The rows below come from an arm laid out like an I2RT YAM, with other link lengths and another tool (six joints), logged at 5 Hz.
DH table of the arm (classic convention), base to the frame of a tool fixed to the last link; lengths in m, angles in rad. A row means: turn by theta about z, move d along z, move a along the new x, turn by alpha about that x. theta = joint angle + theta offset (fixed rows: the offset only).
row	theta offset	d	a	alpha
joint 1	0	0.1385	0.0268	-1.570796
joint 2	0	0	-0.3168	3.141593
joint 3	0.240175	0	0.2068	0
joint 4	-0.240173	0.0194	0.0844	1.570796
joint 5	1.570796	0.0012	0	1.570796
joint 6	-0.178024	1.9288	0.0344	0.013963
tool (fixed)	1.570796	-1.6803	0	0
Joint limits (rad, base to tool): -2.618..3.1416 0..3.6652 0..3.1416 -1.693..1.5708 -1.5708..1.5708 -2.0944..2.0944
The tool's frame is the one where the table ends.
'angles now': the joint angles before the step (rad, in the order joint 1, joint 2, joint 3, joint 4, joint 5, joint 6). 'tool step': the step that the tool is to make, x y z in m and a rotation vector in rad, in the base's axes. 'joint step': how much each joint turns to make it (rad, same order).
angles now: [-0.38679, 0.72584, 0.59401, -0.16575, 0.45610, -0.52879]
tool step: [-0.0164, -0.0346, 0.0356, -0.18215, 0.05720, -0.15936]
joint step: [-0.01322, 0.09286, -0.04698, 0.24901, 0.18817, -0.17503]
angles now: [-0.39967, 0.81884, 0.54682, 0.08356, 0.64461, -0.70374]
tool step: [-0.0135, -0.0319, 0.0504, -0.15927, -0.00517, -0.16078]
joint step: [-0.06689, 0.14077, -0.01438, 0.33840, 0.10765, -0.17302]
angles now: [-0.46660, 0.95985, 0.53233, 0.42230, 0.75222, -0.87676]
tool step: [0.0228, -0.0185, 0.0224, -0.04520, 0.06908, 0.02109]
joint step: [-0.07076, 0.09745, 0.08099, 0.03934, -0.09234, -0.09501]
